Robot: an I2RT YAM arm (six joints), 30 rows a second.
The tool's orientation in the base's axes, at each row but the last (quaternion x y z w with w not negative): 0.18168, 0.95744, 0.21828, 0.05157; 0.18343, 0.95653, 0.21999, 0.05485; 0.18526, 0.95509, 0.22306, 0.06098; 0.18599, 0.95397, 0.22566, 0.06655; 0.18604, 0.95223, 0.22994, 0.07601; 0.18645, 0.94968, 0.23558, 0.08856; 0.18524, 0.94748, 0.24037, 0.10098; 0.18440, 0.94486, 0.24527, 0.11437; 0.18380, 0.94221, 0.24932, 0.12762
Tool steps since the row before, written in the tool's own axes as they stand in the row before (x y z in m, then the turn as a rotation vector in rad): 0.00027, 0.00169, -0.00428, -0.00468, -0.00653, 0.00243; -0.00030, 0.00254, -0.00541, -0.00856, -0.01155, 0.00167; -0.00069, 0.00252, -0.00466, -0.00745, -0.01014, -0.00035; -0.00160, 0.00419, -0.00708, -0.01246, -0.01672, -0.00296; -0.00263, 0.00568, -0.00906, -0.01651, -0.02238, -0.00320; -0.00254, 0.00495, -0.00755, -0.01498, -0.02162, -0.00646; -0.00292, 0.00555, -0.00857, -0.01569, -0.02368, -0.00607; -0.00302, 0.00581, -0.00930, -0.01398, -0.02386, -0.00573; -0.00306, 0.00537, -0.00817, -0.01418, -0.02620, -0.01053
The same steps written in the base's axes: -0.00046, -0.00019, 0.00458, 0.00265, -0.00624, -0.00495; 0.00010, -0.00016, 0.00598, 0.00447, -0.01220, -0.00638; 0.00053, -0.00005, 0.00532, 0.00350, -0.01142, -0.00399; 0.00134, -0.00002, 0.00827, 0.00543, -0.01986, -0.00444; 0.00214, -0.00005, 0.01080, 0.00729, -0.02620, -0.00663; 0.00194, -0.00008, 0.00918, 0.00530, -0.02632, -0.00354; 0.00194, -0.00022, 0.01044, 0.00543, -0.02813, -0.00482; 0.00158, -0.00042, 0.01126, 0.00393, -0.02744, -0.00542; 0.00156, -0.00037, 0.01012, 0.00186, -0.03144, -0.00255
